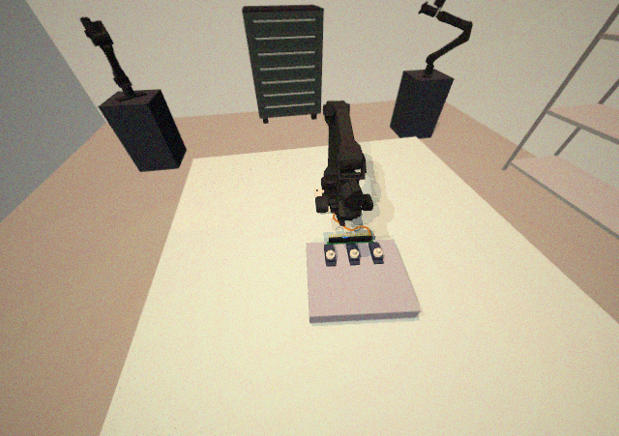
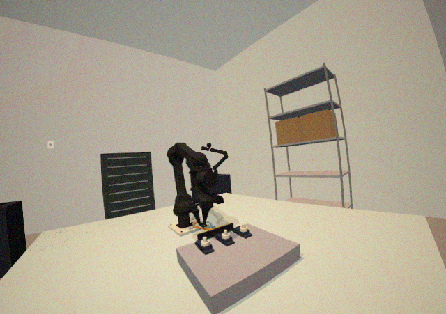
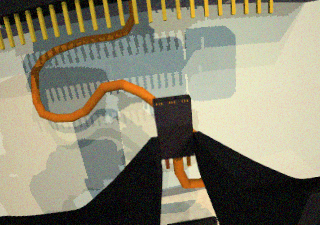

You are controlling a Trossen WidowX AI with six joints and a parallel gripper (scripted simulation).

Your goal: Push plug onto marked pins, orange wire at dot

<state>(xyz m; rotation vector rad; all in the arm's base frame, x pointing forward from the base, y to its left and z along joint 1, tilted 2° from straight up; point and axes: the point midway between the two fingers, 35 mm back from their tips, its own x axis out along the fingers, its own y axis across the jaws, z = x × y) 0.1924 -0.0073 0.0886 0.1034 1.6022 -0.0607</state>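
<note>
Right now the blue band is 80 mm ahead of my gripper tip and 10 mm to the right of it. From my gripper tip the other things lie so: grey printed holder (240 mm ahead, 50 mm below, 10 mm to the right); then pin strip (80 mm ahead, 10 mm to the left, 10 mm below).
</note>
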